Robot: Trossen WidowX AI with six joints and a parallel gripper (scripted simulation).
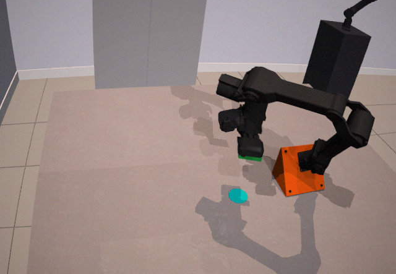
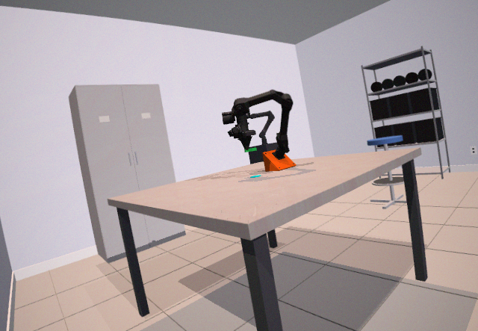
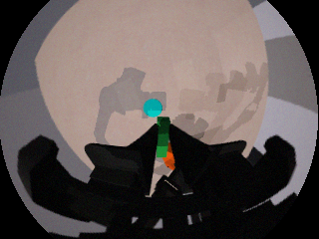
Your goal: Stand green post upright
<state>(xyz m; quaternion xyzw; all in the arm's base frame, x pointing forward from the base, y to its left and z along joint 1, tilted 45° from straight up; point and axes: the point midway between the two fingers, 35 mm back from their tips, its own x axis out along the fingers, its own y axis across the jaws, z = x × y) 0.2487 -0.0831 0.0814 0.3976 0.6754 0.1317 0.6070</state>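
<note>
My gripper tip is now 10 mm past the cyan circle, 30 mm to the right of it and 150 mm above it. From my gripper tip the other things lie so: green post (20 mm behind, 10 mm to the left).
</note>
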